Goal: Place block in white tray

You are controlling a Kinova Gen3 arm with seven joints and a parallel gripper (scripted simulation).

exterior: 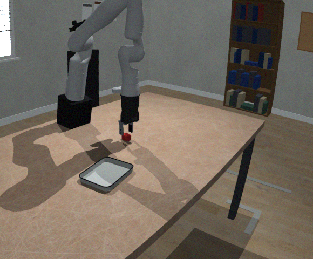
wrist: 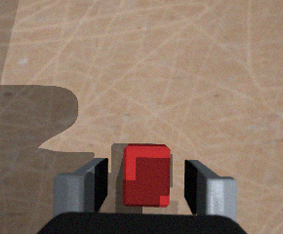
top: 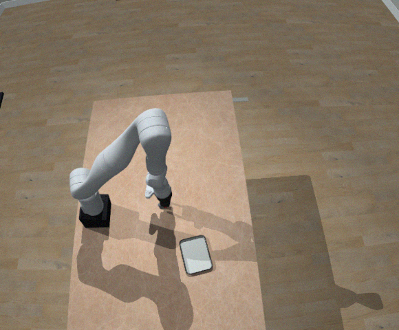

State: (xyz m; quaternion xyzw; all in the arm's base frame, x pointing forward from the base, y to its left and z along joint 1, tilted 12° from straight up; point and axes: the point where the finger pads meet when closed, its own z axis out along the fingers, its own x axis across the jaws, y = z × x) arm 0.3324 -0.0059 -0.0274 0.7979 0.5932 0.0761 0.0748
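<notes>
The red block is 30 mm below my hand. Also, from my hand: white tray (280 mm to the right, 110 mm ahead, 30 mm below).
</notes>
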